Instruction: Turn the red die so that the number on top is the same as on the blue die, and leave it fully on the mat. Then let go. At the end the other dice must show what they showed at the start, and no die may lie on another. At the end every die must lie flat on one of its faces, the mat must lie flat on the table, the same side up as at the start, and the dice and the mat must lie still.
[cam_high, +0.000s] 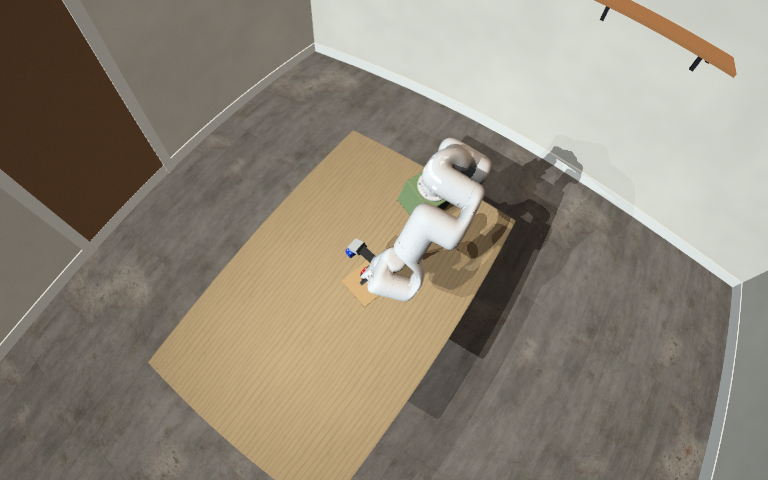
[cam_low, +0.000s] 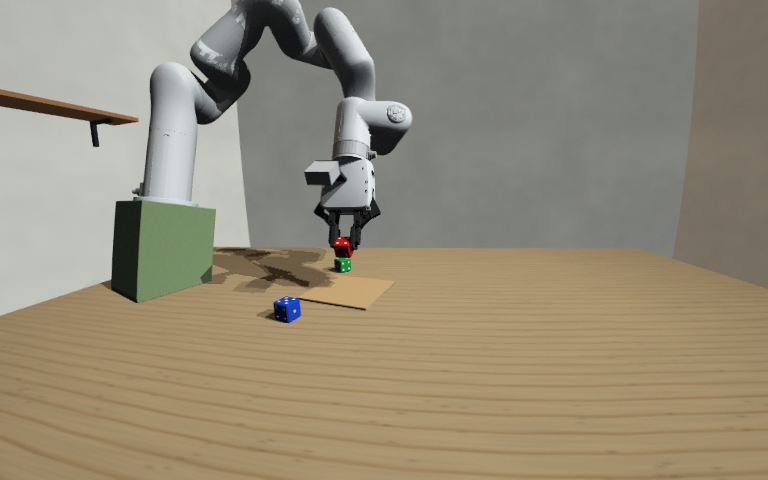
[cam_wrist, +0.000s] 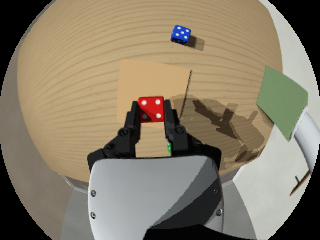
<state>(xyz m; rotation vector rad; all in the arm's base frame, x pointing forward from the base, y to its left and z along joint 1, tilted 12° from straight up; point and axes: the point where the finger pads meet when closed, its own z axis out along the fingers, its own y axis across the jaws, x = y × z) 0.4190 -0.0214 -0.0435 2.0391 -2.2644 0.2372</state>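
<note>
My hand is 2 cm above the red die and 1 cm to the left of it. Also, from my hand: blue die 13 cm to the right, 9 cm below, 7 cm behind; then tan mat 10 cm below; then green die 13 cm to the left, 9 cm below, 4 cm behind.
</note>
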